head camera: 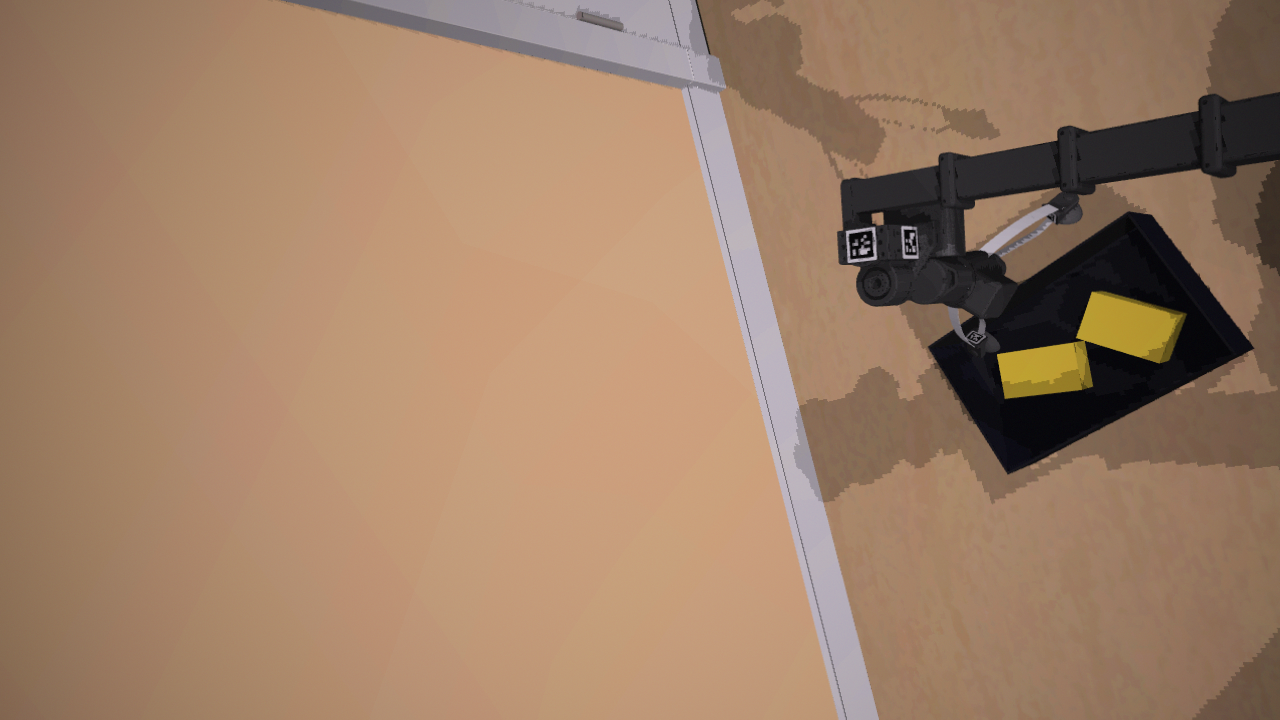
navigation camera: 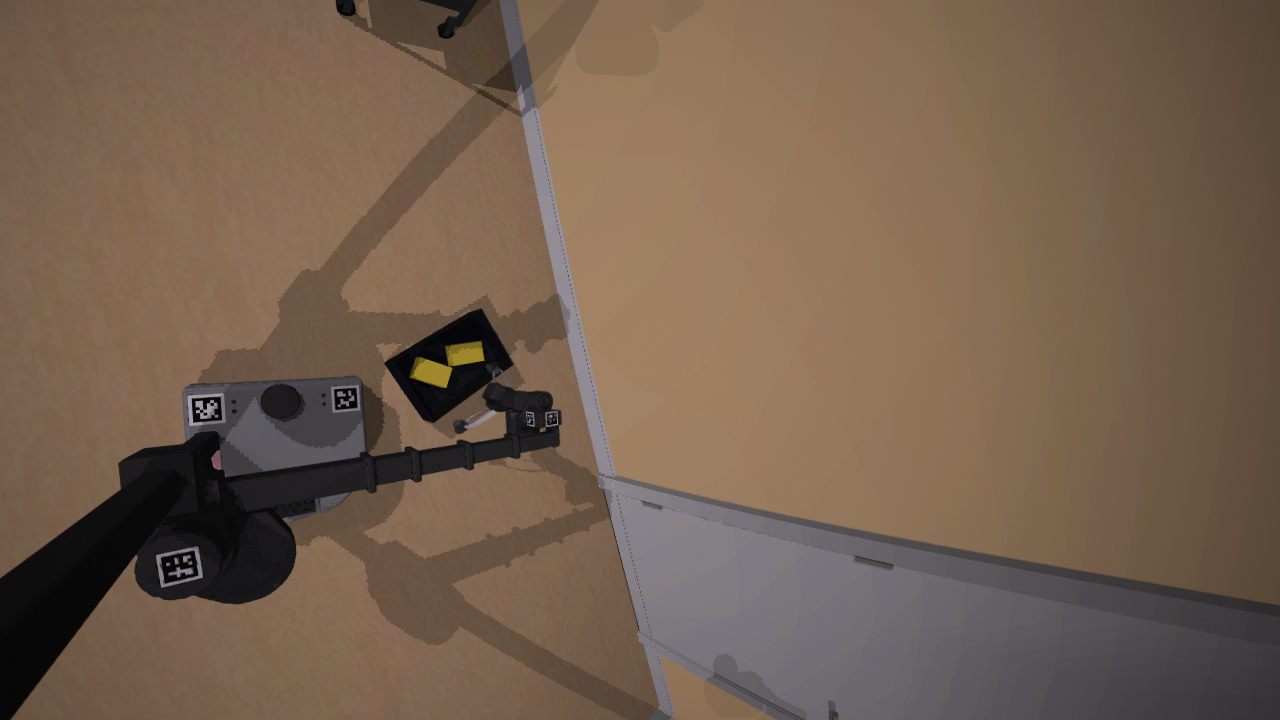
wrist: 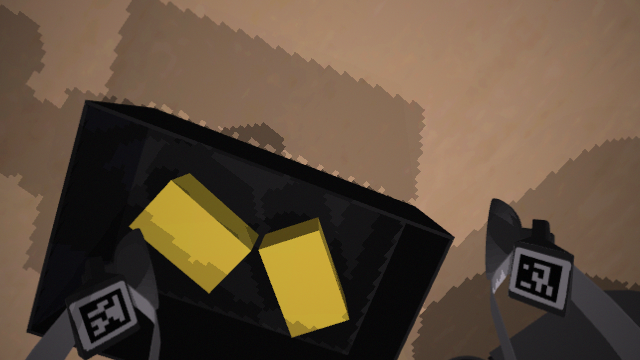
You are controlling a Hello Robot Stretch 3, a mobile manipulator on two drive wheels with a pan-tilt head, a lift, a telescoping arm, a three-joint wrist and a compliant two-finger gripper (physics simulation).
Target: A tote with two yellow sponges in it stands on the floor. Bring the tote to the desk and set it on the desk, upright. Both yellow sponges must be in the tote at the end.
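Seen in the pictures: gripper, fingertip midpoint: [head camera: 1028, 277] [navigation camera: 473, 396] [wrist: 319, 241]; robot's base, origin of the base link: [navigation camera: 280, 399].
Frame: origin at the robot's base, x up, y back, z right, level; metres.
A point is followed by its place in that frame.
Observation:
The black tote [head camera: 1042, 429] {x 0.003, y -0.185, z 0.498 m} [navigation camera: 487, 335] {x 0.045, y -0.156, z 0.552 m} [wrist: 100, 165] {x 0.067, y -0.106, z 0.582 m} is upright on the floor. One yellow sponge [head camera: 1042, 368] {x 0.048, y -0.097, z 0.478 m} [navigation camera: 465, 353] {x 0.048, y -0.100, z 0.476 m} [wrist: 195, 235] {x 0.048, y -0.095, z 0.483 m} lies in it near one finger. The other yellow sponge [head camera: 1129, 326] {x 0.048, y -0.047, z 0.371 m} [navigation camera: 431, 371] {x 0.048, y -0.051, z 0.371 m} [wrist: 304, 280] {x 0.048, y -0.044, z 0.381 m} lies beside it in the tote. My gripper [head camera: 1026, 274] {x 0.177, y 0.022, z 0.443 m} [navigation camera: 477, 397] {x 0.177, y 0.022, z 0.443 m} [wrist: 319, 241] {x 0.177, y 0.022, z 0.443 m} is wide open, above one long side of the tote. One finger hangs over the tote's inside and the other is outside it. In the wrist view the left finger covers a corner of the nearer sponge. The desk cannot be made out in these views.
A tan wall [head camera: 402, 358] {x 0.726, y -0.021, z 0.940 m} [navigation camera: 895, 268] {x 1.103, y -0.219, z 0.895 m} with a white baseboard [head camera: 760, 331] {x 0.055, y -0.026, z 0.925 m} [navigation camera: 554, 214] {x 0.080, y -0.589, z 0.799 m} rises close beyond the gripper. A pale door-like panel [navigation camera: 760, 573] {x 0.691, y 0.616, z 1.063 m} adjoins it. My base [navigation camera: 268, 447] {x 0.160, y 0.093, z -0.029 m} stands beside the tote. Dark casters [navigation camera: 445, 29] {x 0.045, y -1.161, z 0.399 m} show at the navigation view's top.

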